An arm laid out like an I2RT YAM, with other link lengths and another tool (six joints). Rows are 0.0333 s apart.
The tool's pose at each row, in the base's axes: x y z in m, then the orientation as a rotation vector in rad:
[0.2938 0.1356 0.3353 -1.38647 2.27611 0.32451]
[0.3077 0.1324 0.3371 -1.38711 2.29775 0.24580]
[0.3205 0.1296 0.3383 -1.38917 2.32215 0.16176]
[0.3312 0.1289 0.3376 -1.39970 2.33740 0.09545]
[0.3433 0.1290 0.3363 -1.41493 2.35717 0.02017]
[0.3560 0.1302 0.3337 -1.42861 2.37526 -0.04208]
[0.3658 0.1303 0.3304 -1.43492 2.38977 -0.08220]
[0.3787 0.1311 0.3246 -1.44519 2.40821 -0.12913]
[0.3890 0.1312 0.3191 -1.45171 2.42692 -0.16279]
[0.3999 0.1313 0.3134 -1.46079 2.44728 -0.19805]
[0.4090 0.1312 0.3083 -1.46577 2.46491 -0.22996]
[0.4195 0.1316 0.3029 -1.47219 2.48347 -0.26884]
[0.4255 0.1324 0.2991 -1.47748 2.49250 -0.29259]
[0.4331 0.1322 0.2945 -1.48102 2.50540 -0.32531]
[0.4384 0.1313 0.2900 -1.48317 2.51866 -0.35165]
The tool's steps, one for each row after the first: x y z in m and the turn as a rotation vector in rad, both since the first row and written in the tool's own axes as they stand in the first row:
[-0.0038 -0.0138 0.0006 0.04430 0.03962 -0.00435]
[-0.0073 -0.0265 0.0017 0.08917 0.08521 -0.00885]
[-0.0106 -0.0363 0.0047 0.12111 0.12326 -0.01878]
[-0.0147 -0.0469 0.0090 0.15395 0.17092 -0.03037]
[-0.0194 -0.0575 0.0150 0.17896 0.21300 -0.03945]
[-0.0217 -0.0660 0.0204 0.19458 0.24156 -0.04253]
[-0.0245 -0.0768 0.0291 0.21052 0.27766 -0.04684]
[-0.0259 -0.0857 0.0366 0.21992 0.30745 -0.04688]
[-0.0274 -0.0951 0.0443 0.22809 0.34034 -0.04767]
[-0.0284 -0.1030 0.0511 0.23675 0.36830 -0.04700]
[-0.0301 -0.1119 0.0586 0.24775 0.40059 -0.04760]
[-0.0312 -0.1167 0.0638 0.25450 0.41934 -0.04965]
[-0.0318 -0.1234 0.0696 0.26495 0.44408 -0.05031]
[-0.0310 -0.1283 0.0745 0.27230 0.46590 -0.04915]

